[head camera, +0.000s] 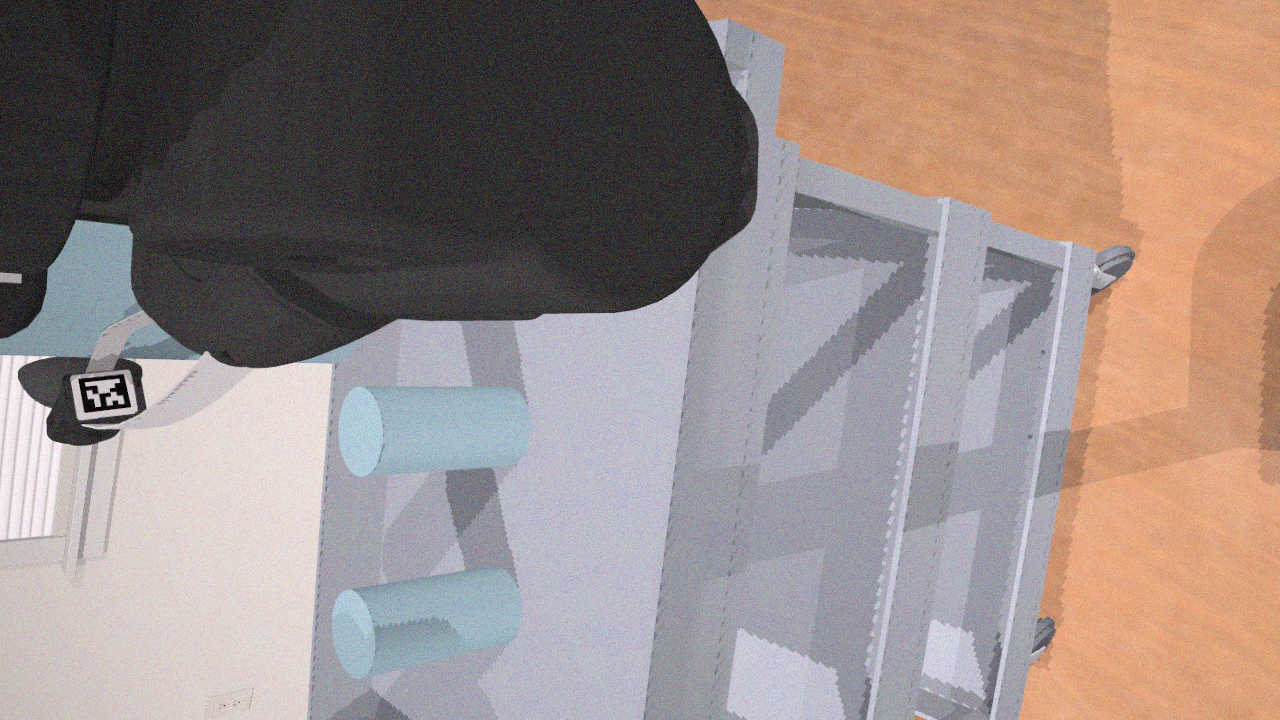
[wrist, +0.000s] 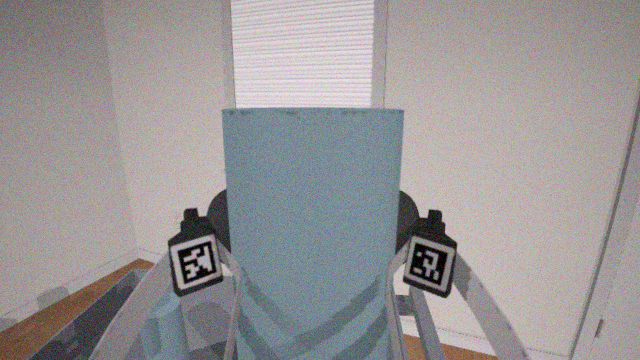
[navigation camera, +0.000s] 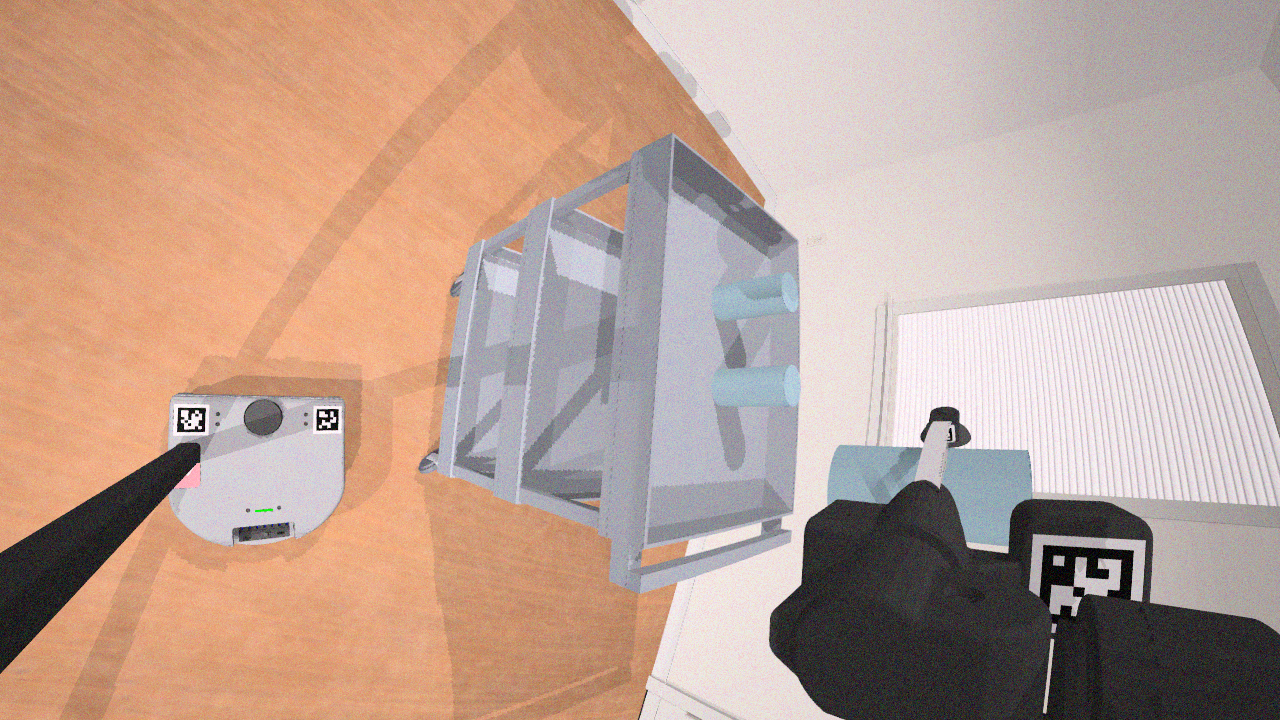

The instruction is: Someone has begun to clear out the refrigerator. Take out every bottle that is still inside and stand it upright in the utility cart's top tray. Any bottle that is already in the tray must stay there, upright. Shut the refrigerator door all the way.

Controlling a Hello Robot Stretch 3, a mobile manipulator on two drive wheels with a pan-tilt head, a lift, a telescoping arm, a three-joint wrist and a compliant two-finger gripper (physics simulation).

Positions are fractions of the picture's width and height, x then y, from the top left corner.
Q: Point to my gripper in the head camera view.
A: At 0.06, 0.36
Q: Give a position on a window with white blinds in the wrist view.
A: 0.42, 0.17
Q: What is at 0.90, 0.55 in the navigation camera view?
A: A window with white blinds.
